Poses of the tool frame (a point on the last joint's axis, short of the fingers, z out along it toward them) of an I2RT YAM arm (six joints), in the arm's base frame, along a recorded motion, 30 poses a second.
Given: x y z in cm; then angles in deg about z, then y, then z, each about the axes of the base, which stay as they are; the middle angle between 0 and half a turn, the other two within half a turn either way.
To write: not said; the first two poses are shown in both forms.
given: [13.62, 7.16, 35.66, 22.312, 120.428, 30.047]
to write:
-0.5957, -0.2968, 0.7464, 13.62
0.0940, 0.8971, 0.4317, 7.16
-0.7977, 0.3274, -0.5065, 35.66
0, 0, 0, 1

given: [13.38, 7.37, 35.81, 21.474, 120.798, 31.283]
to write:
-0.5973, -0.3230, 0.7341, 13.38
0.0654, 0.8926, 0.4460, 7.37
-0.7994, 0.3145, -0.5120, 35.81
0, 0, 0, 1

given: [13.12, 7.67, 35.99, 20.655, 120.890, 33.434]
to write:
-0.5952, -0.3644, 0.7161, 13.12
0.0297, 0.8807, 0.4728, 7.67
-0.8030, 0.3027, -0.5134, 35.99
0, 0, 0, 1

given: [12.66, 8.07, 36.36, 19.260, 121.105, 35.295]
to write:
-0.5886, -0.4064, 0.6988, 12.66
-0.0126, 0.8690, 0.4947, 8.07
-0.8083, 0.2824, -0.5166, 36.36
0, 0, 0, 1

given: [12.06, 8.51, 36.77, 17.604, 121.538, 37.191]
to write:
-0.5800, -0.4501, 0.6790, 12.06
-0.0604, 0.8549, 0.5152, 8.51
-0.8124, 0.2578, -0.5231, 36.77
0, 0, 0, 1

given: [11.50, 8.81, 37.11, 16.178, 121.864, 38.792]
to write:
-0.5697, -0.4870, 0.6620, 11.50
-0.1005, 0.8407, 0.5321, 8.81
-0.8157, 0.2366, -0.5279, 37.11
0, 0, 0, 1

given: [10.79, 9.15, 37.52, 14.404, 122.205, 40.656]
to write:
-0.5537, -0.5305, 0.6419, 10.79
-0.1476, 0.8212, 0.5513, 9.15
-0.8195, 0.2105, -0.5330, 37.52
0, 0, 0, 1

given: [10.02, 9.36, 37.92, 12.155, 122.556, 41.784]
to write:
-0.5326, -0.5669, 0.6285, 10.02
-0.1935, 0.8044, 0.5616, 9.36
-0.8240, 0.1775, -0.5381, 37.92
0, 0, 0, 1

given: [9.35, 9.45, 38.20, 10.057, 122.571, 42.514]
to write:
-0.5087, -0.5961, 0.6212, 9.35
-0.2295, 0.7893, 0.5695, 9.45
-0.8298, 0.1472, -0.5383, 38.20
0, 0, 0, 1

